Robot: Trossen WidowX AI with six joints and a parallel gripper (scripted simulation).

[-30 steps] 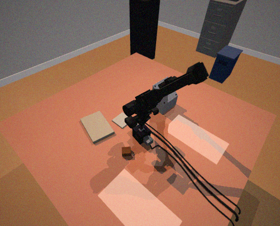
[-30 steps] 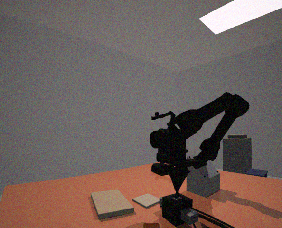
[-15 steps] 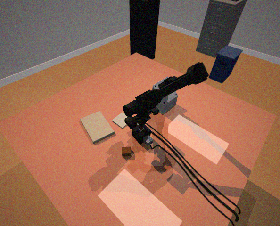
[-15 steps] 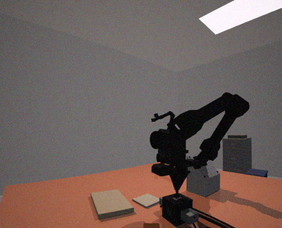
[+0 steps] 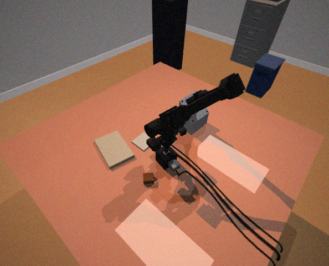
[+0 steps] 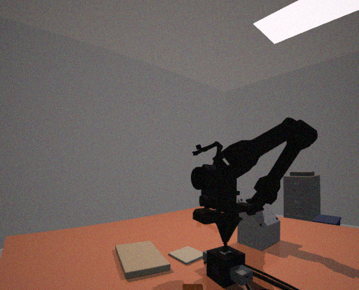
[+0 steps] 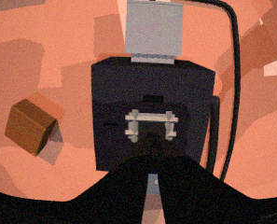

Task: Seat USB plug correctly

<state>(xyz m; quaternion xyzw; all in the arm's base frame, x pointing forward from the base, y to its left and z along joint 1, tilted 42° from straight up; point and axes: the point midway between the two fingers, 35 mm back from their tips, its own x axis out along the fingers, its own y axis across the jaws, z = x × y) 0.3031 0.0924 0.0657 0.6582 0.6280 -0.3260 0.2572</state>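
Right now my gripper tip is 2 cm above the USB plug. Also, from my gripper tip: pale pad 18 cm to the right, 10 cm below; then USB socket 4 cm below; then brown block 14 cm ahead, 9 cm below, 2 cm to the left.
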